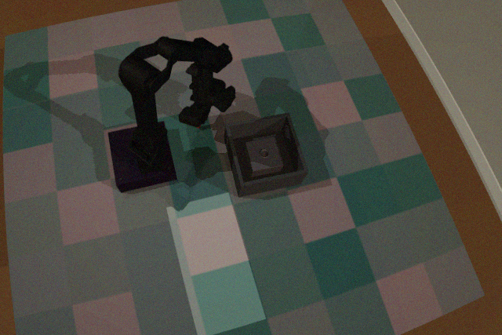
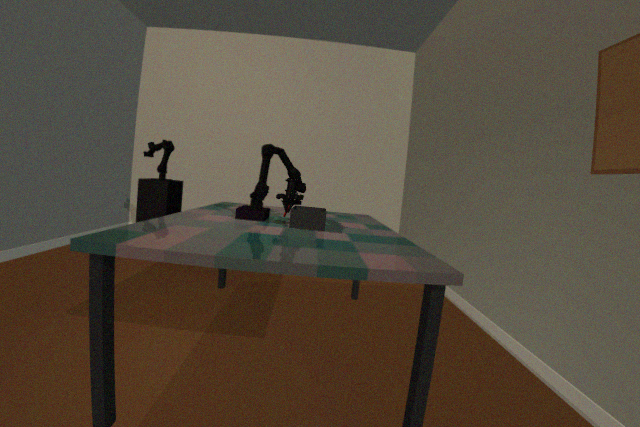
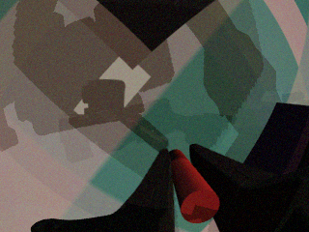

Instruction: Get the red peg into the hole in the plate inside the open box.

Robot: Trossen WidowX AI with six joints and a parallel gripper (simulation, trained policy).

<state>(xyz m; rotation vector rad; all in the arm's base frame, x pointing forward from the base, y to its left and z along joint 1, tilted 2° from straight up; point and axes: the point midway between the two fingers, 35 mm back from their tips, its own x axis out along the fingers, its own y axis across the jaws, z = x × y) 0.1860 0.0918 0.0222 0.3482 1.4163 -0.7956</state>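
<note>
My gripper tip is now 13 cm short of the grey plate and 16 cm to the left of it. Also, from my gripper tip: red peg (1 cm to the left, 1 cm above); then box (13 cm ahead, 16 cm to the right, 2 cm below).
</note>
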